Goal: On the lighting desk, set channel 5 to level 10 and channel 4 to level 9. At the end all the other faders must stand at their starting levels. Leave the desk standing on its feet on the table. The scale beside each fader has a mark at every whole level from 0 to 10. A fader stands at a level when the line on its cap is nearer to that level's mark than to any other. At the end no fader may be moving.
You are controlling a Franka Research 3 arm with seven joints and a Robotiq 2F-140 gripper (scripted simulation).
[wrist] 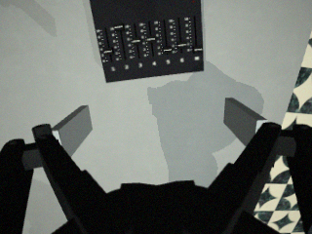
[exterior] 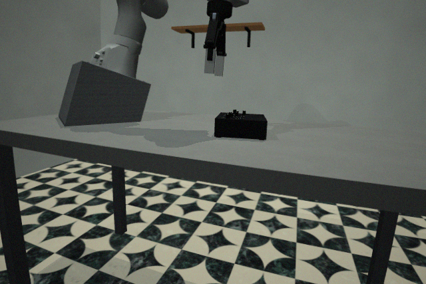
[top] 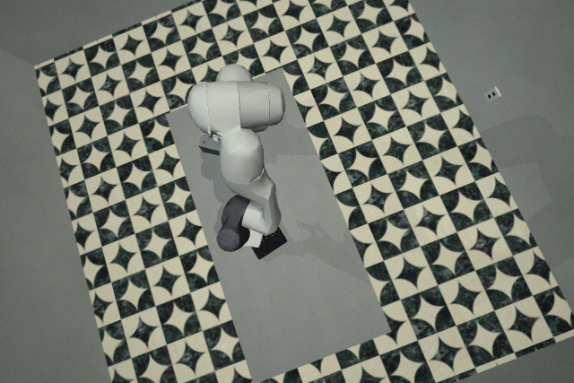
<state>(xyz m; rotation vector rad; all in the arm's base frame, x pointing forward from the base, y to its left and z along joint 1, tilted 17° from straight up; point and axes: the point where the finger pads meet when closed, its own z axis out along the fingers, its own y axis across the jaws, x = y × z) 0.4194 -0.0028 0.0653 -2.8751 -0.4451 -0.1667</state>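
Right now my hand is 120 mm above the channel 5 fader cap and 60 mm short of it. From my hand the other things lie so: M fader cap 120 mm below, 70 mm ahead, 50 mm to the right; then channel 4 fader cap 120 mm below, 70 mm ahead, 30 mm to the left; then channel 6 fader cap 120 mm below, 70 mm ahead, 20 mm to the right.
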